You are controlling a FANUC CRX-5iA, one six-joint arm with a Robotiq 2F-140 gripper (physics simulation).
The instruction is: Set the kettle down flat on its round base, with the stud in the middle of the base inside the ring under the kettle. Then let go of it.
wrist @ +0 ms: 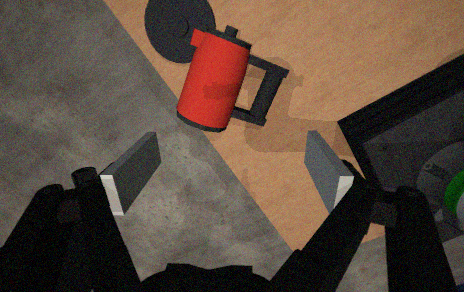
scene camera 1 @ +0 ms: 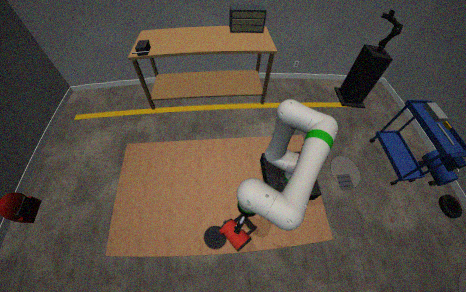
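The red kettle (scene camera 1: 235,237) (wrist: 215,82) lies on its side near the mat's front edge. Its black handle (wrist: 266,95) sticks out sideways, and its lid end and spout are beside the base. The dark round base (scene camera 1: 215,237) (wrist: 167,22) lies flat next to it, with the faint round stud (wrist: 182,27) in its middle. The kettle's spout overlaps the base's edge in the wrist view. The ring under the kettle is hidden. My gripper (scene camera 1: 244,224) (wrist: 230,147) is wide open above the kettle, with nothing between its fingers. In the wrist view the kettle shows ahead of the fingertips.
The tan mat (scene camera 1: 160,190) (wrist: 350,30) borders grey floor. The arm's black pedestal (scene camera 1: 272,175) (wrist: 400,112) stands right of the kettle. A workbench (scene camera 1: 200,42) stands at the back, a black stand (scene camera 1: 362,75) and blue cart (scene camera 1: 397,155) at the right.
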